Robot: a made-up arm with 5 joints.
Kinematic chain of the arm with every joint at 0, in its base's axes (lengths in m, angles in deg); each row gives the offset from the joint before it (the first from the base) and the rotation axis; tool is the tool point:
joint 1: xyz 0 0 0.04 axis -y
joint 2: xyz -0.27 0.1 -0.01 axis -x
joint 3: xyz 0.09 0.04 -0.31 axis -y
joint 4: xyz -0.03 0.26 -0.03 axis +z
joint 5: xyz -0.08 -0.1 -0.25 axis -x
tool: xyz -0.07 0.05 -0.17
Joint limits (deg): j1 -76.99..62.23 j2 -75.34..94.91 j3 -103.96..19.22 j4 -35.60..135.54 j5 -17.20..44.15
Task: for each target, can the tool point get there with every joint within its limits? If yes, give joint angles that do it. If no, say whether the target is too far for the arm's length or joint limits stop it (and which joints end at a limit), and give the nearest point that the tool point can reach.
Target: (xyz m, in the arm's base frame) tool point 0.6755 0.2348 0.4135
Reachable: no: joint limits stop it (at a limit: joint 1, joint 2, joint 3, joint 4, joint 5) | nearest point 0.2138 0.2540 0.6622 | short by 0.525 m
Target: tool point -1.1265 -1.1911 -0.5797
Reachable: no: too far | nearest point -0.5716 -0.5486 -0.2745 | short by 0.902 m
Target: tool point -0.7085 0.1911 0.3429
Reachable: yes | joints -63.72 -1.69 -63.01 44.62 38.22
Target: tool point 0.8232 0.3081 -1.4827
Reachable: no: too far | nearest point 0.4360 0.2096 -0.7666 | short by 0.820 m
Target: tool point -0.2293 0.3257 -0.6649
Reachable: yes | joints 38.49 -12.68 -69.13 61.64 8.09
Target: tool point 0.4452 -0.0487 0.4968
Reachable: no: joint limits stop it (at a limit: joint 1, joint 2, joint 3, joint 4, joint 5) | nearest point 0.1049 0.1160 0.6201 | short by 0.398 m
